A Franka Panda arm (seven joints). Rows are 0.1 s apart.
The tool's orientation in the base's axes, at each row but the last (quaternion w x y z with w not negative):
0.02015, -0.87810, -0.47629, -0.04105
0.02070, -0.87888, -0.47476, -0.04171
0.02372, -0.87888, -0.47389, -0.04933
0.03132, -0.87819, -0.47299, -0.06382
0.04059, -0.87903, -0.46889, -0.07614
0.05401, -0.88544, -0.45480, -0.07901
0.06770, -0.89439, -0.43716, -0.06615
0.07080, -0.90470, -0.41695, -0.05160
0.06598, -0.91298, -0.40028, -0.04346
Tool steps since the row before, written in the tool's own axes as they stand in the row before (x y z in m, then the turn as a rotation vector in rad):
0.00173, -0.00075, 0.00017, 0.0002, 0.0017, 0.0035
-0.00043, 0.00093, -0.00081, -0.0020, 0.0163, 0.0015
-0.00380, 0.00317, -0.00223, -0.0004, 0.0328, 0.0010
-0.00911, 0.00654, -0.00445, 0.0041, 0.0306, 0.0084
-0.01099, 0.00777, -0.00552, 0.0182, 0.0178, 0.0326
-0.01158, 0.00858, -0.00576, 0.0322, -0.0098, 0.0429
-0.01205, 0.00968, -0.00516, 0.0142, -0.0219, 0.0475
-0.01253, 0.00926, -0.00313, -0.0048, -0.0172, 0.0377
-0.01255, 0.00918, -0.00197, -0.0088, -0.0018, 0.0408
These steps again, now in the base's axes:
0.00032, 0.00187, -0.00001, 0.0017, -0.0005, -0.0035
0.00050, -0.00093, 0.00077, 0.0126, -0.0105, -0.0016
0.00043, -0.00510, 0.00182, 0.0272, -0.0183, -0.0009
0.00013, -0.01165, 0.00315, 0.0285, -0.0125, -0.0076
-0.00011, -0.01411, 0.00355, 0.0279, 0.0096, -0.0290
-0.00018, -0.01517, 0.00326, 0.0144, 0.0385, -0.0358
0.00001, -0.01613, 0.00232, -0.0059, 0.0328, -0.0427
-0.00116, -0.01584, 0.00038, -0.0149, 0.0139, -0.0364
-0.00177, -0.01557, -0.00050, -0.0062, 0.0012, -0.0413

